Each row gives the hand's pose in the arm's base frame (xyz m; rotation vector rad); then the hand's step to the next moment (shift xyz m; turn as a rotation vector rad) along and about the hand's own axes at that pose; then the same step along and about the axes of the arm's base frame.
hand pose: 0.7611 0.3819 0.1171 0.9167 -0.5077 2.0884
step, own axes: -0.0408 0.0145 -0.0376 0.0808 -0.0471 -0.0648
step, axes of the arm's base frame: -0.0102 -0.0063 -0.0561 -0.0261 0.1089 0.0201
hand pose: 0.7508 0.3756 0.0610 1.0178 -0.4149 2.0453
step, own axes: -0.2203 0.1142 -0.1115 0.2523 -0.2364 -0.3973
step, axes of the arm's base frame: -0.0673 -0.1194 -0.2350 -0.1135 0.5103 -0.0638
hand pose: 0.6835 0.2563 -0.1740 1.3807 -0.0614 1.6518
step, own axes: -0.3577 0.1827 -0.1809 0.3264 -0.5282 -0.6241
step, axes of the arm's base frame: -0.2868 -0.2163 -0.2550 -0.0794 0.8450 -0.2338
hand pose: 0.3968 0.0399 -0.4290 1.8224 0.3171 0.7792
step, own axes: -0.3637 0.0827 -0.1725 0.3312 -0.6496 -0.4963
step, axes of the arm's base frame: -0.3962 -0.1073 -0.0191 0.0245 0.8007 -0.3692
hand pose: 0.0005 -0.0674 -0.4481 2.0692 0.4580 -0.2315
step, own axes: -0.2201 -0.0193 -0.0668 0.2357 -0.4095 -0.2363
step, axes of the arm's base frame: -0.2099 0.0161 0.0947 0.0415 0.4452 -0.2813
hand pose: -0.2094 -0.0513 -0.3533 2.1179 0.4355 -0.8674
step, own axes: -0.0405 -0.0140 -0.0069 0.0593 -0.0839 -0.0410
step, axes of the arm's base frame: -0.0334 0.0135 0.0242 0.0131 0.0856 -0.0688
